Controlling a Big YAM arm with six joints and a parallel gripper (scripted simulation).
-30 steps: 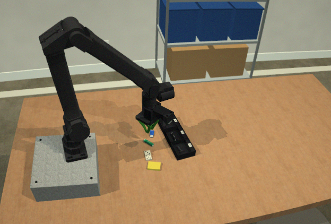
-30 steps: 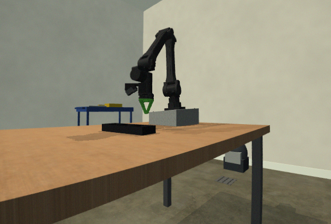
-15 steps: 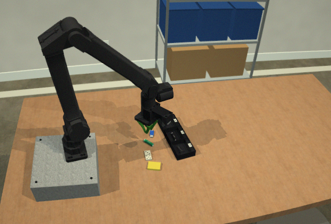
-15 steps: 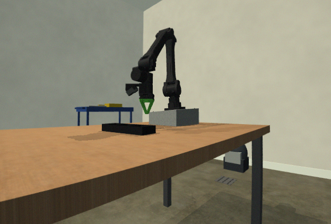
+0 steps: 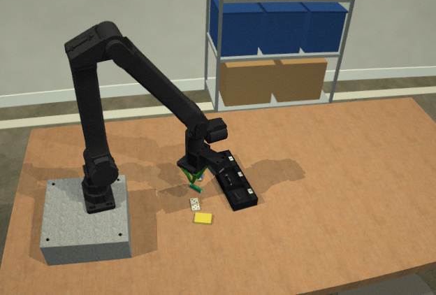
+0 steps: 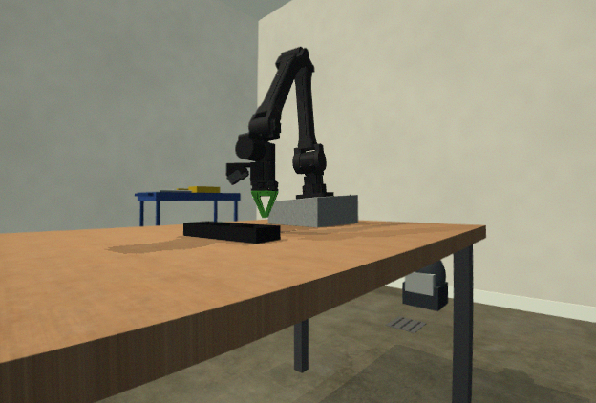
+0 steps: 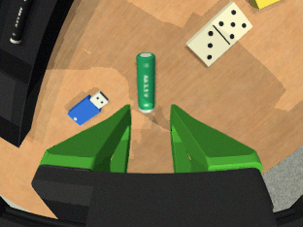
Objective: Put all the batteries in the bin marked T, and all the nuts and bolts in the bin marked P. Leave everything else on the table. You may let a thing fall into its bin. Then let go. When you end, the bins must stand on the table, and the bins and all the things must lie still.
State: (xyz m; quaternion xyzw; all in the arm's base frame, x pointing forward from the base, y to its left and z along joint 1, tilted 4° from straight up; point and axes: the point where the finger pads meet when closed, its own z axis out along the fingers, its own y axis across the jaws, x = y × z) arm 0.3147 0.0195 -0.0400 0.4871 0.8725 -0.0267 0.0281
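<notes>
Right now my hand is 4 cm above the green battery. Also, from my hand: blue usb stick 4 cm ahead, 5 cm to the left, 5 cm below; then white domino 2 cm behind, 7 cm to the right, 5 cm below; then black battery 12 cm ahead, 1 cm to the right, 4 cm below.
</notes>
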